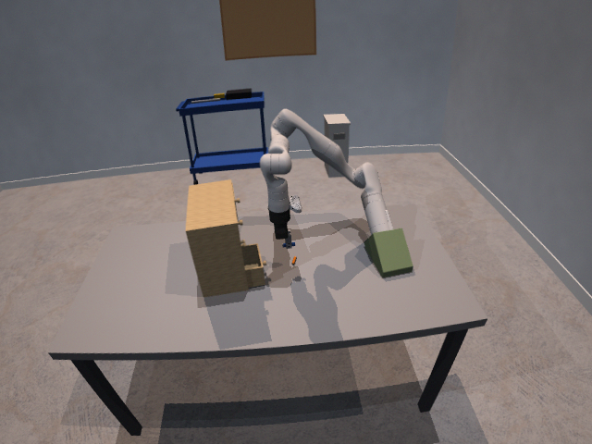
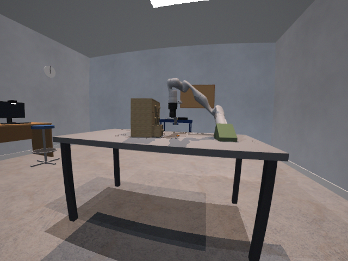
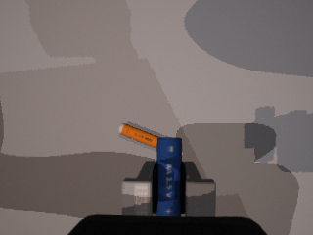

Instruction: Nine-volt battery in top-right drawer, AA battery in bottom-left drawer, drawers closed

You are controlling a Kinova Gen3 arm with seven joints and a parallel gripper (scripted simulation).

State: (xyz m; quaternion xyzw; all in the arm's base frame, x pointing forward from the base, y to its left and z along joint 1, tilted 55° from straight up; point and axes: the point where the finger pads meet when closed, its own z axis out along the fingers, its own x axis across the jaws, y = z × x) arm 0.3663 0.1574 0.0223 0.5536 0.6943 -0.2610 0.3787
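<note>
The orange AA battery is 20 mm behind my hand, 30 mm to the right of it and 110 mm below it. Also, from my hand: orange nine-volt battery: 270 mm ahead, 50 mm to the right, 100 mm above; then blue cylindrical battery: 10 mm below.
</note>
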